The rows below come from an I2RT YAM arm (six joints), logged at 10 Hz.
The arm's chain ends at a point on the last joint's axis. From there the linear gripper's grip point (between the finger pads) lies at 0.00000 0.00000 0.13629 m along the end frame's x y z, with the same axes.
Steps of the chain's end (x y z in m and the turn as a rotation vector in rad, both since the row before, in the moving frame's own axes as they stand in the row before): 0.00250, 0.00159, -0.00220, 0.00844, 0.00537, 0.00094; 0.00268, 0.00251, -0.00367, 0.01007, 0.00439, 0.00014; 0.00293, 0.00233, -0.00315, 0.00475, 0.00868, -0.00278; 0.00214, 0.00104, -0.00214, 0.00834, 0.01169, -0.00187; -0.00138, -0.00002, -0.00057, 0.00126, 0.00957, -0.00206; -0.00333, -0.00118, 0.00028, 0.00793, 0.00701, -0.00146; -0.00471, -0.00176, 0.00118, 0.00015, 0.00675, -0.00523
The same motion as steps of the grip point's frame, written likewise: 0.00323, 0.00044, -0.00221, 0.00844, 0.00537, 0.00094; 0.00328, 0.00114, -0.00368, 0.01007, 0.00439, 0.00014; 0.00411, 0.00168, -0.00316, 0.00475, 0.00868, -0.00278; 0.00373, -0.00010, -0.00215, 0.00834, 0.01169, -0.00187; -0.00008, -0.00019, -0.00058, 0.00126, 0.00957, -0.00206; -0.00238, -0.00226, 0.00027, 0.00793, 0.00701, -0.00146; -0.00379, -0.00178, 0.00118, 0.00015, 0.00675, -0.00523
